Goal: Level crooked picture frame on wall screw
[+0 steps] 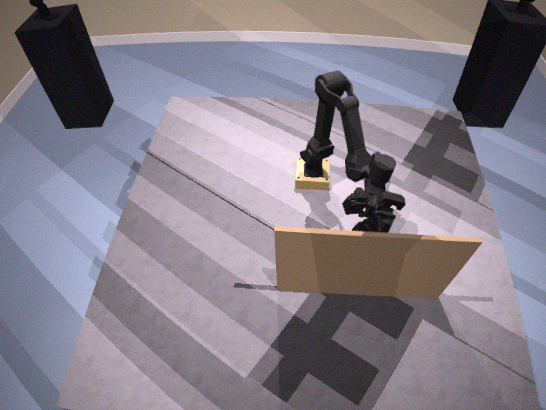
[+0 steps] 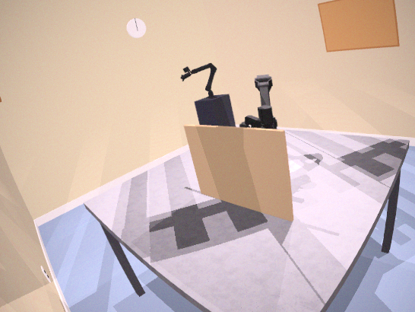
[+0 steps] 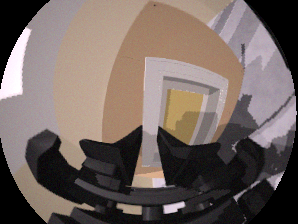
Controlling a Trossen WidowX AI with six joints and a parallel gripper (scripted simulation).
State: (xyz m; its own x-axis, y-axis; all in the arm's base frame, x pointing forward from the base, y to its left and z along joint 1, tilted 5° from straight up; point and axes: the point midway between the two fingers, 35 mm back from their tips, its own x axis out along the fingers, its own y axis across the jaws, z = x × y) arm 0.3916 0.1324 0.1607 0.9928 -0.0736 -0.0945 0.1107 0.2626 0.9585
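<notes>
The picture frame lies 2 cm to the right of my gripper tip and 5 cm below it. Round my gripper tip: tan wall panel 2 cm ahead, 1 cm to the right, 7 cm below.
</notes>
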